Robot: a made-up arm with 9 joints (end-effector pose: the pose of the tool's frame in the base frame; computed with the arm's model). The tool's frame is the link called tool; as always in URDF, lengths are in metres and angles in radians. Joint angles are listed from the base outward.
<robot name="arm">
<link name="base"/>
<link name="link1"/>
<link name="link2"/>
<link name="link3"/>
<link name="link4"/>
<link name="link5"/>
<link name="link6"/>
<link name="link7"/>
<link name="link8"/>
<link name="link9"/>
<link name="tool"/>
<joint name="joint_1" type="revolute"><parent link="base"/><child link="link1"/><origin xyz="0.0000 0.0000 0.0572"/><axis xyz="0 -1 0"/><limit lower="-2.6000" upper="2.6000"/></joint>
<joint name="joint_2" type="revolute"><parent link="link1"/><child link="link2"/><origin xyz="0.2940 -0.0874 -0.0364"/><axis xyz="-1 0 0"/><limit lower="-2.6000" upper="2.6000"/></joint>
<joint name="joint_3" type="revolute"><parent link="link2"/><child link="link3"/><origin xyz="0.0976 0.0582 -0.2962"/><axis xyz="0 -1 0"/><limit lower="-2.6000" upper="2.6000"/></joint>
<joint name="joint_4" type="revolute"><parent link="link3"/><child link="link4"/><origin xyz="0.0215 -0.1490 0.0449"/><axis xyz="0 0 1"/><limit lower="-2.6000" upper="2.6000"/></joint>
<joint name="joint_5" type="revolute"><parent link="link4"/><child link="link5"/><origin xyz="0.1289 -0.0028 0.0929"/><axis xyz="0 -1 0"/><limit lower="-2.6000" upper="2.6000"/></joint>
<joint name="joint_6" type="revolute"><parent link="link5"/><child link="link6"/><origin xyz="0.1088 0.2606 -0.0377"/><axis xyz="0 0 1"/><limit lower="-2.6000" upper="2.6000"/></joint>
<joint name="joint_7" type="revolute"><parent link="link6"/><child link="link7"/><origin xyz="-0.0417 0.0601 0.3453"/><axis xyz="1 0 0"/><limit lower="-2.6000" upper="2.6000"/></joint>
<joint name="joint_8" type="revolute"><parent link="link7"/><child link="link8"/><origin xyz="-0.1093 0.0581 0.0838"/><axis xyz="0 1 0"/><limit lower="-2.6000" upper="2.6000"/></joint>
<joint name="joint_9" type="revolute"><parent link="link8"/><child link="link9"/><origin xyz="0.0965 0.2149 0.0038"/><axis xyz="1 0 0"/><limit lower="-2.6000" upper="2.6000"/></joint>
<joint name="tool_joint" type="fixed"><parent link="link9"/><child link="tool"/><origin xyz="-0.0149 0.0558 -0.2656"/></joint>
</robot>
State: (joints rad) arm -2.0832 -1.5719 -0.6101 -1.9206 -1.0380 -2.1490 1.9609 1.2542 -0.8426
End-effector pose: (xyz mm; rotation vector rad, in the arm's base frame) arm -1124.4 307.9 -33.5 1.3547 -1.3084 0.8063
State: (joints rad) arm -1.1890 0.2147 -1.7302 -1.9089 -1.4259 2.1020 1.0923 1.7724 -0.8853
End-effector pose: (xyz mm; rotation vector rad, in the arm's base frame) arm 203.6 -685.4 -287.4 1.9852 1.4392 -0.2939
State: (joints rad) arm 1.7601 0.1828 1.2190 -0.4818 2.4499 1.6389 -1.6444 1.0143 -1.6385
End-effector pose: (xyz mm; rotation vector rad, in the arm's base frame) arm 291.6 -84.4 557.6 -2.4696 -1.3194 1.0078
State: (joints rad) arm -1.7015 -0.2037 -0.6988 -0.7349 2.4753 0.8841 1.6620 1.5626 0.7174
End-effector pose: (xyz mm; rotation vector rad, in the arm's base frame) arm -588.2 153.1 227.8 0.3866 2.8340 0.5702
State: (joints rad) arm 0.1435 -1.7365 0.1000 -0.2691 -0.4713 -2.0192 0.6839 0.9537 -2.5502
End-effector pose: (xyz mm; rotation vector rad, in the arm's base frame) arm 846.8 -321.8 78.9 0.3757 1.3510 1.0740
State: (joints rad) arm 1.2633 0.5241 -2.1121 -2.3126 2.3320 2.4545 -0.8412 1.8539 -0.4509
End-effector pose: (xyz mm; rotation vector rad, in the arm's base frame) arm 632.1 -112.9 437.7 1.1000 -0.8515 -0.2624
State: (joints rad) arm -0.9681 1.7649 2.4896 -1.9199 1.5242 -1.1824 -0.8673 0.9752 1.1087
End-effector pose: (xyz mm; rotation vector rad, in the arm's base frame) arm 299.0 -431.2 623.1 2.7548 -0.1714 -1.0175
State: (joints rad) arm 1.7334 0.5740 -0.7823 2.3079 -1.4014 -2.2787 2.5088 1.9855 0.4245
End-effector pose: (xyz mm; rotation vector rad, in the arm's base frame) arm -405.7 48.2 -218.5 -0.1189 0.7950 0.7187
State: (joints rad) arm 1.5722 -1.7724 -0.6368 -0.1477 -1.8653 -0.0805 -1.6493 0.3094 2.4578
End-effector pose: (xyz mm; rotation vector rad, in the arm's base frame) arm -500.4 126.5 543.7 -0.1082 1.0083 0.8896
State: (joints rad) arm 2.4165 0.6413 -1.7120 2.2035 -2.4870 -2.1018 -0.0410 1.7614 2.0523
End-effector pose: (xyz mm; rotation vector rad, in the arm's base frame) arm 167.9 -482.3 187.9 0.6308 -2.0148 -1.0786
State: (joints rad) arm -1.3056 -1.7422 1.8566 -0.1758 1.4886 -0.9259 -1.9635 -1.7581 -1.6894
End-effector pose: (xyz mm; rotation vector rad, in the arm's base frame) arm 442.0 214.8 122.8 1.2229 -1.2972 0.2725
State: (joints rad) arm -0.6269 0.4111 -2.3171 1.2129 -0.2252 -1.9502 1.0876 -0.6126 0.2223
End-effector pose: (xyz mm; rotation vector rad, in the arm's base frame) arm 21.3 54.7 -1229.8 -1.1550 1.3222 -1.0183
